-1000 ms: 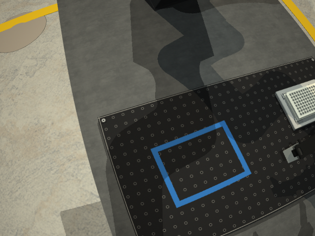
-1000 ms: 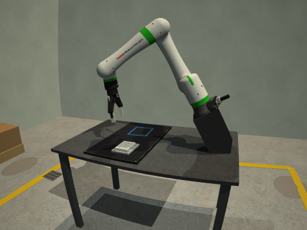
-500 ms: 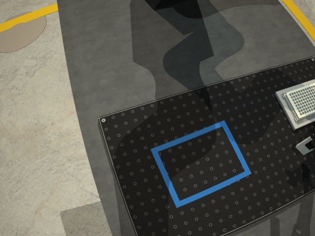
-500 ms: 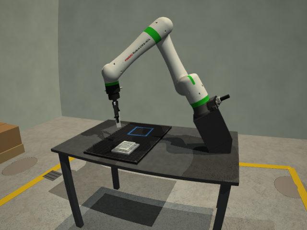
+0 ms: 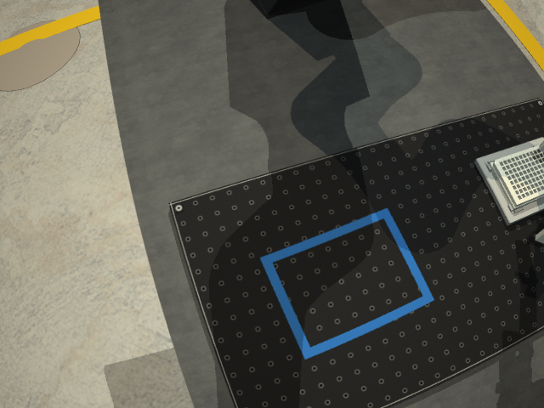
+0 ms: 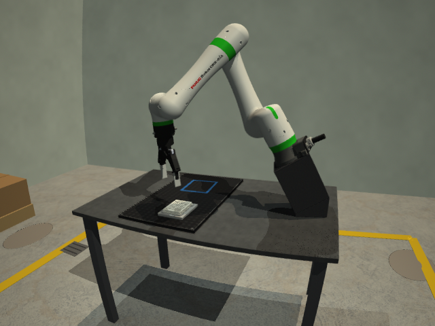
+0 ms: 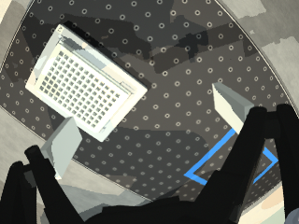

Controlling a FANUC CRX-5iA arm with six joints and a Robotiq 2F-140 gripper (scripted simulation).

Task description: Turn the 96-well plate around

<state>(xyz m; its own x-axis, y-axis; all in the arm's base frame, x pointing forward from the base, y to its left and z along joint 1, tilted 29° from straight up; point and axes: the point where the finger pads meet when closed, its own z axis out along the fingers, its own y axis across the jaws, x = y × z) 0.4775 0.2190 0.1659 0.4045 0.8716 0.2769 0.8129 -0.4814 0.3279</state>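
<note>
Right now my hand is 80 mm past the white 96-well plate, 50 mm to the right of it and 100 mm above it. From my hand the other things lie so: dark table (10 mm ahead, 140 mm to the right, 130 mm below); grey plate nest N1 (80 mm behind, 50 mm to the left, 110 mm below).
</note>
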